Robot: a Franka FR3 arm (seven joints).
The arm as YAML. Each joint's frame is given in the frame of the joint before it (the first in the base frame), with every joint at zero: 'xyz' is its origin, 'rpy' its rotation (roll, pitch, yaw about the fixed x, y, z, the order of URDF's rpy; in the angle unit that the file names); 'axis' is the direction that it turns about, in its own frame. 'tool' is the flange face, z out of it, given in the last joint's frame.
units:
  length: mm
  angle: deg
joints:
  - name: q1
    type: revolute
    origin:
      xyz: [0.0, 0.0, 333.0]
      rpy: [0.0, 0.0, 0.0]
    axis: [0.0, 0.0, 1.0]
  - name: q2
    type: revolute
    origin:
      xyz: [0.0, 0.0, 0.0]
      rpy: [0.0, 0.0, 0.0]
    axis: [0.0, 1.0, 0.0]
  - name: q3
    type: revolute
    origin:
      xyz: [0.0, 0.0, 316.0]
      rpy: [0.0, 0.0, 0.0]
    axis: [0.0, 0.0, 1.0]
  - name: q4
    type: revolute
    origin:
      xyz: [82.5, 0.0, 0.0]
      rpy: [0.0, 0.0, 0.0]
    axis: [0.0, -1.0, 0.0]
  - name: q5
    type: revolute
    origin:
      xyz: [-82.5, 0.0, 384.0]
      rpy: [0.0, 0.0, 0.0]
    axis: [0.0, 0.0, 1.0]
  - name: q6
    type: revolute
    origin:
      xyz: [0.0, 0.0, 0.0]
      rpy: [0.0, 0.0, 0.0]
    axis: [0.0, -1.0, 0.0]
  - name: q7
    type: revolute
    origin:
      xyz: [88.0, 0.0, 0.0]
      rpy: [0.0, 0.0, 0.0]
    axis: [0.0, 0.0, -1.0]
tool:
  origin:
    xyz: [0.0, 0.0, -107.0]
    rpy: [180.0, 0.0, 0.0]
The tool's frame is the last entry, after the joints.
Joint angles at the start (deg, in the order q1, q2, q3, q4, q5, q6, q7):
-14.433, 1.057, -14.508, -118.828, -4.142, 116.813, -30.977
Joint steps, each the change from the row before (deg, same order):
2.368, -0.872, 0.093, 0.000, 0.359, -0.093, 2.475
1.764, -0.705, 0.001, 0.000, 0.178, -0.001, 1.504
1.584, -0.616, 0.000, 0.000, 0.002, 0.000, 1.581
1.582, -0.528, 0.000, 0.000, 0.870, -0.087, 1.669
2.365, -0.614, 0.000, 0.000, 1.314, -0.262, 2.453
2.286, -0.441, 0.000, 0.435, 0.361, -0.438, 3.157
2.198, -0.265, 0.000, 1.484, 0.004, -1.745, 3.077
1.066, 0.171, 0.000, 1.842, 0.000, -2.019, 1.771
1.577, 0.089, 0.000, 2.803, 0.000, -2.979, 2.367
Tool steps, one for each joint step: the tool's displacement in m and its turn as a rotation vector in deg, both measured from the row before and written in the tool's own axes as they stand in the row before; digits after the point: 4 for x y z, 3 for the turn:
0.0105, -0.0203, -0.0093, -0.108, 0.987, 0.228
0.0068, -0.0147, -0.0074, -0.141, 0.812, -0.144
0.0057, -0.0132, -0.0064, -0.211, 0.657, 0.028
0.0058, -0.0142, -0.0054, 0.588, 0.813, 0.500
0.0078, -0.0217, -0.0060, 1.052, 0.860, 0.688
0.0075, -0.0201, -0.0072, 0.249, 0.561, 1.042
0.0074, -0.0189, -0.0120, 0.058, 0.023, 0.907
0.0050, -0.0089, -0.0106, 0.030, -0.342, 0.735
0.0061, -0.0136, -0.0180, 0.006, -0.259, 0.838

